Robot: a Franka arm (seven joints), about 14 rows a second.
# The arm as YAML. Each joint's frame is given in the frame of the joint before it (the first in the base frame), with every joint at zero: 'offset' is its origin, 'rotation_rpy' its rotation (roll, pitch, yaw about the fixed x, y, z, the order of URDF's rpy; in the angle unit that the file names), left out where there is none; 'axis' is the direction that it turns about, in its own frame. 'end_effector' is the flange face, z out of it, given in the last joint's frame.
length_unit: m
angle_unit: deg
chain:
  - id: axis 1
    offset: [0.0, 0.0, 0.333]
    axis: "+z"
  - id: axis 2
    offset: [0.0, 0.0, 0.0]
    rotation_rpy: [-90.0, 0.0, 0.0]
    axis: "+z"
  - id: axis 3
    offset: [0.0, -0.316, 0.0]
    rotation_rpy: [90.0, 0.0, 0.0]
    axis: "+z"
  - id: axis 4
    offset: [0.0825, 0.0, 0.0]
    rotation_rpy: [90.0, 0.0, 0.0]
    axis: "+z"
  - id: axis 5
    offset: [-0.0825, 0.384, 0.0]
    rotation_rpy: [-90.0, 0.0, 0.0]
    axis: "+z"
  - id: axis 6
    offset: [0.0, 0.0, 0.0]
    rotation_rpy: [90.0, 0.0, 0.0]
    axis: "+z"
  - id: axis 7
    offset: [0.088, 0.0, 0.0]
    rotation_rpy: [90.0, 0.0, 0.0]
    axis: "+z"
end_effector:
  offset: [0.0, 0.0, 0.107]
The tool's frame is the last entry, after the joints.
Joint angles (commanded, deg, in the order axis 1, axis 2, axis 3, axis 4, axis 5, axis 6, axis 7), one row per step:
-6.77, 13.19, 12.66, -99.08, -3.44, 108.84, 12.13
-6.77, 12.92, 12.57, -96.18, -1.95, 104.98, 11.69
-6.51, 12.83, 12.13, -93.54, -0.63, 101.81, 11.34
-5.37, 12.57, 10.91, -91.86, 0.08, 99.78, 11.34
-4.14, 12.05, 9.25, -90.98, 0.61, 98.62, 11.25
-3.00, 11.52, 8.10, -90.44, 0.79, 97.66, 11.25
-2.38, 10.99, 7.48, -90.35, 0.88, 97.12, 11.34
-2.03, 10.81, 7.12, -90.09, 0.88, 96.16, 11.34
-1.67, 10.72, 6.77, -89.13, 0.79, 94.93, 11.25
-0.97, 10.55, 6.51, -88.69, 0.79, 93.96, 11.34
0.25, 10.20, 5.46, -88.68, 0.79, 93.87, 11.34
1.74, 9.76, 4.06, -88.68, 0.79, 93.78, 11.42
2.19, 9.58, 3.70, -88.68, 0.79, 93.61, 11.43
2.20, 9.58, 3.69, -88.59, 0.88, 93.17, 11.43
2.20, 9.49, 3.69, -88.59, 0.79, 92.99, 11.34
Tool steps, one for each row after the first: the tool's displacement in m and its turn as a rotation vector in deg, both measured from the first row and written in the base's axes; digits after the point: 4 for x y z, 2 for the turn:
0.0004, 0.0000, 0.0211, 1.21, 0.85, -0.29
0.0009, -0.0006, 0.0392, 2.30, 1.43, -0.54
0.0001, 0.0003, 0.0524, 2.66, 1.61, -0.77
-0.0014, -0.0022, 0.0630, 2.77, 1.44, -1.18
-0.0039, -0.0010, 0.0715, 2.64, 1.36, -1.18
-0.0065, -0.0004, 0.0769, 2.54, 1.29, -1.25
-0.0085, -0.0003, 0.0796, 2.40, 1.81, -1.24
-0.0095, -0.0002, 0.0866, 2.23, 1.98, -1.10
-0.0117, 0.0046, 0.0907, 2.11, 2.35, -0.73
-0.0133, 0.0072, 0.0941, 1.91, 2.08, -0.54
-0.0152, 0.0092, 0.0985, 1.66, 1.73, -0.50
-0.0163, 0.0104, 0.1001, 1.59, 1.72, -0.41
-0.0170, 0.0105, 0.1002, 1.64, 2.08, -0.42
-0.0177, 0.0103, 0.1009, 1.54, 2.16, -0.32

